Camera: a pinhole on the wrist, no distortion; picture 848 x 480 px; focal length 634.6 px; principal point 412.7 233.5 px. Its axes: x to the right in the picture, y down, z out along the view. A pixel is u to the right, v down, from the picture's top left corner.
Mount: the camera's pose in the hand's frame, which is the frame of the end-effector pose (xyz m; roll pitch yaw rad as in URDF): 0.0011 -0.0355 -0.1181 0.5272 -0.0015 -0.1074
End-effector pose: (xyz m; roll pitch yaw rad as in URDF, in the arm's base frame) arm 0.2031 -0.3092 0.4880 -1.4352 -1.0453 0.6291
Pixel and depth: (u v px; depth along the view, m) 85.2 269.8 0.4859
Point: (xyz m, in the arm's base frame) -0.2609 -0.2984 0.3869
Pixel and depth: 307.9 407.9 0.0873
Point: 0.1824 -0.3713 0.5005
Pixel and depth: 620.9 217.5 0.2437
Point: 0.0644 -0.3290 0.6368
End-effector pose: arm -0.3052 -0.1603 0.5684 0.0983 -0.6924 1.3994
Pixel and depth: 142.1 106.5 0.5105
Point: 0.0106 -0.5649 0.5880
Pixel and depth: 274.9 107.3 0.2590
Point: -0.1143 -0.2895 0.5670
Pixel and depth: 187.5 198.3 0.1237
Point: -0.2139 -0.1994 0.5178
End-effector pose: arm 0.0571 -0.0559 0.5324 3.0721 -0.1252 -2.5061
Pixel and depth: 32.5 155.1 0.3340
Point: 0.3384 -0.1039 0.3420
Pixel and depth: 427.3 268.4 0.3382
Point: 0.1485 -0.2075 0.3367
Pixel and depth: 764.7 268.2 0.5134
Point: -0.0226 -0.4556 0.2074
